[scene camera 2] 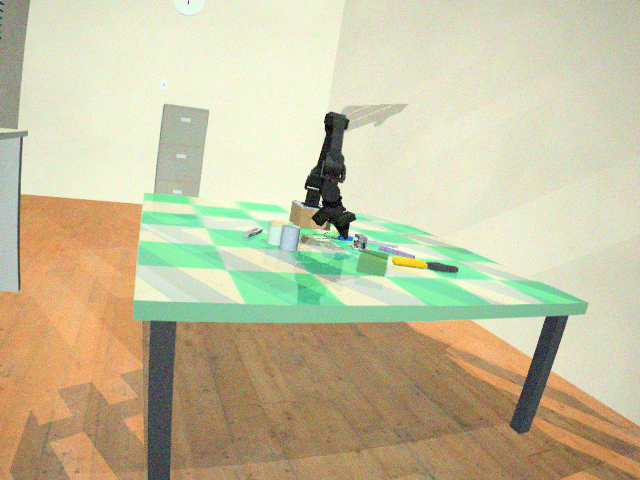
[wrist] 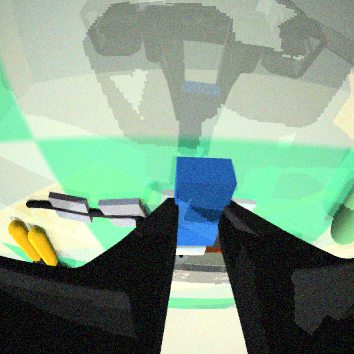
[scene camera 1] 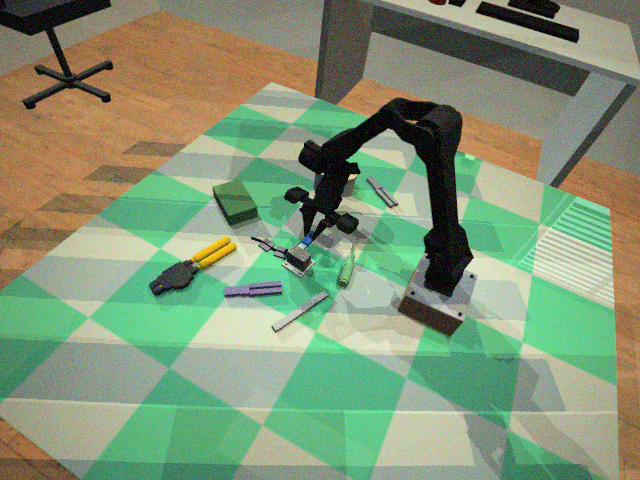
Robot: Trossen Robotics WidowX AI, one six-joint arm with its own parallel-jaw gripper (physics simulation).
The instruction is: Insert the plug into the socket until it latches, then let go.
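Places are measured from the arm's base along level axes (x ahead, y left, z up), in centimetres.
Pixels of known places: gripper, fingertip midpoint: point(scene camera 2: 345, 238) point(wrist: 197, 207) point(scene camera 1: 309, 238); arm's base, origin of the base link: point(scene camera 2: 311, 205) point(scene camera 1: 440, 280).
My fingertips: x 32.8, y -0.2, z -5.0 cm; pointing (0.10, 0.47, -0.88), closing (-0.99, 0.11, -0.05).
For each thing: its middle in the pictures, then the offset to it from my fingertips.
- blue plug, body centre: point(wrist: 194, 220) point(scene camera 1: 307, 240) point(scene camera 2: 347, 238) dx +0.1, dy +1.0, dz +0.1 cm
- socket, body centre: point(wrist: 194, 246) point(scene camera 1: 297, 257) point(scene camera 2: 360, 241) dx +0.1, dy +6.2, dz -0.8 cm
- green screwdriver, body centre: point(scene camera 1: 350, 260) point(scene camera 2: 329, 234) dx -11.7, dy -0.1, dz -1.7 cm
- purple piece, body centre: point(scene camera 1: 253, 289) point(scene camera 2: 396, 252) dx +5.4, dy +18.2, dz -2.4 cm
- grey bar, body centre: point(scene camera 1: 301, 310) point(scene camera 2: 378, 243) dx -6.8, dy +17.9, dz -2.5 cm
- green block, body centre: point(scene camera 1: 234, 201) point(scene camera 2: 373, 261) dx +23.6, dy -2.5, dz -1.0 cm
The blue plug point(scene camera 1: 308, 238) point(scene camera 2: 344, 238) point(wrist: 202, 180) is between the fingertips of my gripper point(scene camera 1: 311, 233) point(scene camera 2: 345, 235) point(wrist: 197, 207), which is shut on it. The socket point(scene camera 1: 298, 256) point(scene camera 2: 360, 241) point(wrist: 201, 276) is a grey block on a pale base plate on the table. The plug's front end is at the socket's near side in the wrist view, where a white strip and an orange bit show between the blue body and the grey block. The fingers partly hide the socket, and I cannot tell how deep the plug sits.
A dark cable with grey pieces point(scene camera 1: 266, 244) point(wrist: 121, 207) lies beside the socket. Around it are a green screwdriver point(scene camera 1: 346, 268), yellow-handled pliers point(scene camera 1: 178, 273) point(scene camera 2: 410, 262), a purple piece point(scene camera 1: 253, 289), a grey bar point(scene camera 1: 299, 311), a green block point(scene camera 1: 235, 199) point(scene camera 2: 372, 262) and two cylinders beyond.
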